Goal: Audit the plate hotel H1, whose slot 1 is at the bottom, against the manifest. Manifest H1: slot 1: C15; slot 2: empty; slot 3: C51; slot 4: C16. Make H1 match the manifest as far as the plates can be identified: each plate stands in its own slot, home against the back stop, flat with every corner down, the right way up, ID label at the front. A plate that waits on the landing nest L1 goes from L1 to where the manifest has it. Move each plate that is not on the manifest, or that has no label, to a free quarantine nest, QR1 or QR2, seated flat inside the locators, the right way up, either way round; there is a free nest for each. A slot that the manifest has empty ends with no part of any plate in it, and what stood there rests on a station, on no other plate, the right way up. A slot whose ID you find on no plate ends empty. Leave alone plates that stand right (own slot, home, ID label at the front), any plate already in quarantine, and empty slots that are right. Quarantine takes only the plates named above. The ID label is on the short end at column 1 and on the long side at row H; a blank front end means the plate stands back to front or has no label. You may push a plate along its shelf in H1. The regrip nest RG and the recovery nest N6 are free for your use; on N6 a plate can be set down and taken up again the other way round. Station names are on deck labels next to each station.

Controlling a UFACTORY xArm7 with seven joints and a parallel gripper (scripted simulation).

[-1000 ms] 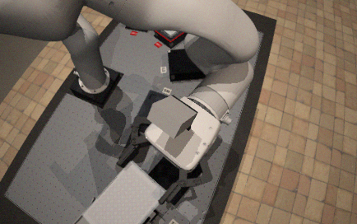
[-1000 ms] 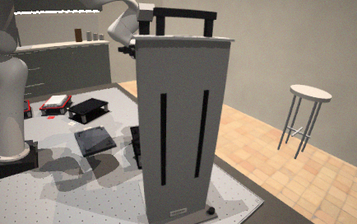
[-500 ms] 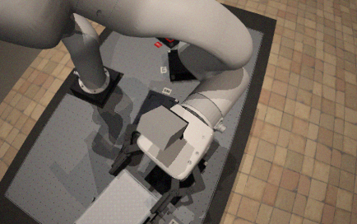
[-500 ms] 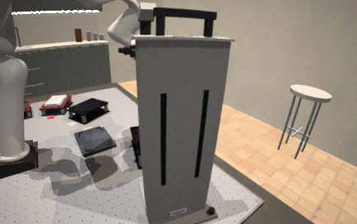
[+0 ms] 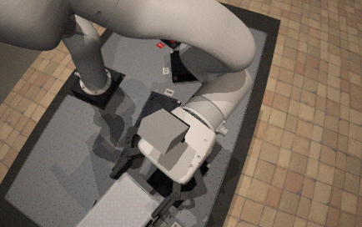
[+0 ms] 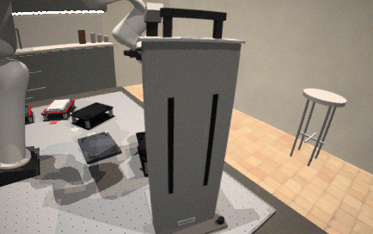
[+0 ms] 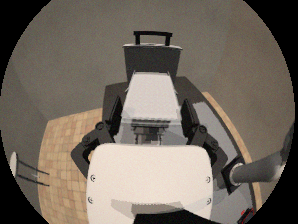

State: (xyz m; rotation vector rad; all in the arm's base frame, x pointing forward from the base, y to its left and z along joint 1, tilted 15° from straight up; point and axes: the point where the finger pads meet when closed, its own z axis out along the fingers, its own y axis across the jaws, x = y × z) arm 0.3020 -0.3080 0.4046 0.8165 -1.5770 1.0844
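Now: the white plate 20 mm behind my hand, 50 mm to the right of it and 20 mm below it. From my hand the other things lie so: H1 deck label 70 mm ahead, 80 mm to the right, 340 mm below; tall grey tower 70 mm behind, 160 mm to the right, 150 mm below.
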